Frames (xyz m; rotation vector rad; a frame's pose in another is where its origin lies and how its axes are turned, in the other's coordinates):
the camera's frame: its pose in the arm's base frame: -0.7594 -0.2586 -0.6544 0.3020 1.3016 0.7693
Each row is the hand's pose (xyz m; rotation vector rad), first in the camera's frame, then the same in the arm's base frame.
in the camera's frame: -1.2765 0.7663 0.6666 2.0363 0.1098 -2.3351
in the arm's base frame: -0.4773 -0.4056 0.9456 0.0529 1.0497 -2.6035
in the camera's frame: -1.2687 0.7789 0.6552 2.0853 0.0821 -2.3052
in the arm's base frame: -0.4918 -0.3938 0.9442 0.1083 1.0349 -2.6165
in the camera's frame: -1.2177 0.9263 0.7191 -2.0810 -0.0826 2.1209
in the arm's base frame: -0.4783 -0.2403 1.0125 0.1830 0.9291 -2.8374
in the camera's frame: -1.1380 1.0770 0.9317 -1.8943 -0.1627 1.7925
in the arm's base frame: -0.3244 -0.0337 1.1015 -0.1664 -0.6642 2.8852
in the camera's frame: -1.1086 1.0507 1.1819 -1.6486 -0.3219 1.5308
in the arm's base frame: -0.0787 0.0201 1.1313 -0.0284 -0.4256 2.5913
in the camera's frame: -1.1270 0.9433 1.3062 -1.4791 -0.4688 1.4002
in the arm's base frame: 0.0731 -0.0430 1.1138 0.0975 -0.3508 2.3856
